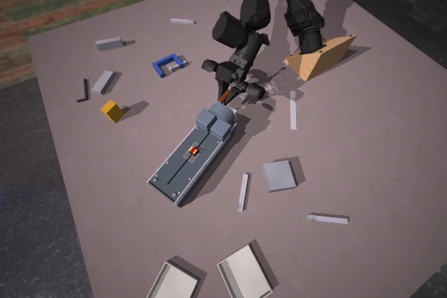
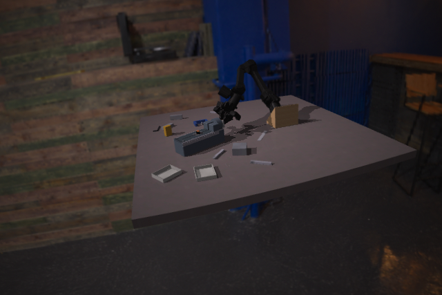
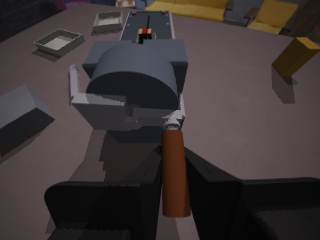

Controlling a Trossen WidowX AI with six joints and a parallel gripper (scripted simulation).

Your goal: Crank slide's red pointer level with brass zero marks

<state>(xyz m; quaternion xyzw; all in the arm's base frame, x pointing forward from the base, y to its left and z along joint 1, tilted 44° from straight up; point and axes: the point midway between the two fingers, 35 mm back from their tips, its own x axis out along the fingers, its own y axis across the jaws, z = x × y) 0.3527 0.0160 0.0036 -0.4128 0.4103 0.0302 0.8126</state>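
Right now the brown crank handle is 20 mm behind my gripper tip, 10 mm to the right of it and 20 mm above it. Round my gripper tip: grey block: 30 mm behind, 250 mm to the left, 40 mm below; blue clamp: 50 mm ahead, 280 mm to the right, 50 mm below; red pointer: 140 mm ahead, 90 mm to the left, 20 mm above.
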